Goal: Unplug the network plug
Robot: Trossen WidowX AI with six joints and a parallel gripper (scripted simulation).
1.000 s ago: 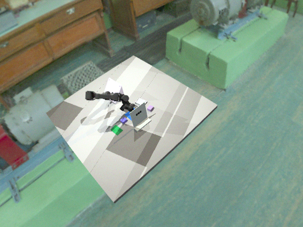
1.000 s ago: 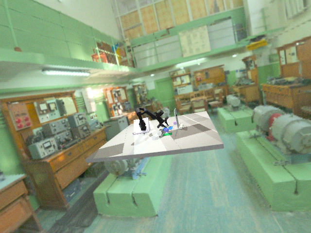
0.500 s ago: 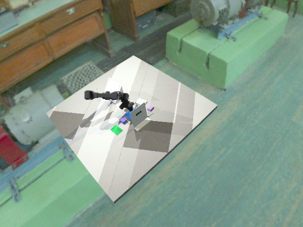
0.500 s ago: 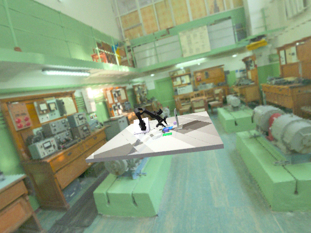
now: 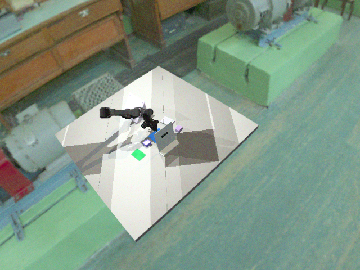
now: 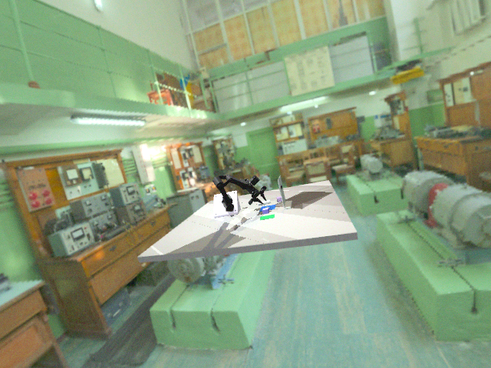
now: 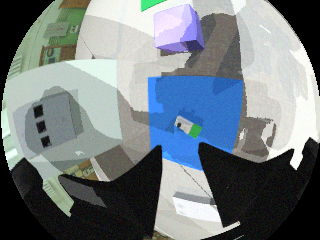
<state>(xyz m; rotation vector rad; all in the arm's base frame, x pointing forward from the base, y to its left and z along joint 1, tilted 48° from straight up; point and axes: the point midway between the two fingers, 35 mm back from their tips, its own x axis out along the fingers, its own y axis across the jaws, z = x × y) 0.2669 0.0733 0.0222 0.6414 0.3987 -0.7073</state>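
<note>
Right now the green plug is 10 mm ahead of my gripper tip and 40 mm below it. Also, from my gripper tip: flat blue square (10 mm ahead, 50 mm below); upright grey panel (160 mm ahead, 10 mm to the right, 60 mm above).
</note>
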